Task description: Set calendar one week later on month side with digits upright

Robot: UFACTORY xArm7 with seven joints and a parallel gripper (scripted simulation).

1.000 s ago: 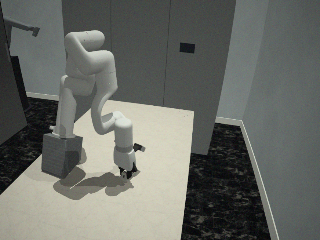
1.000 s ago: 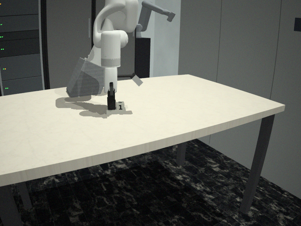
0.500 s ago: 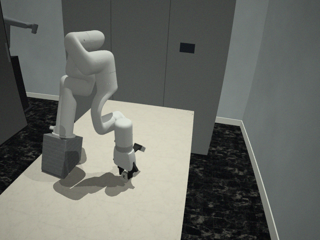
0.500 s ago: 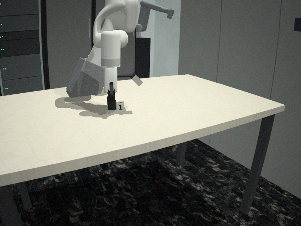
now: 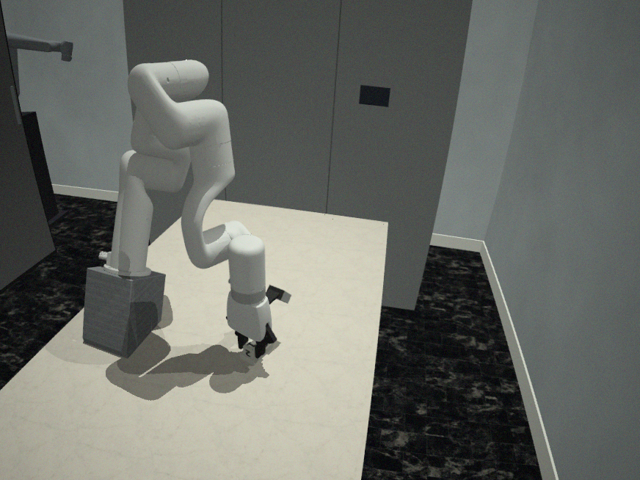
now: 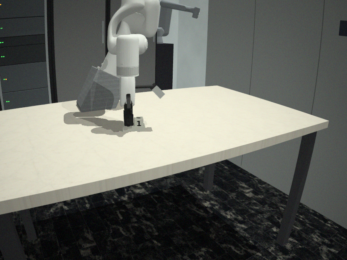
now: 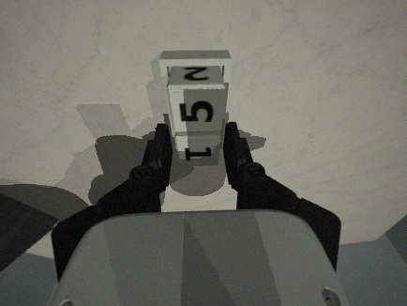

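Now: the digit cube 20 mm below my hand. The rest, counted from my hand: tray: 30 mm below, 20 mm to the left, 10 mm ahead.
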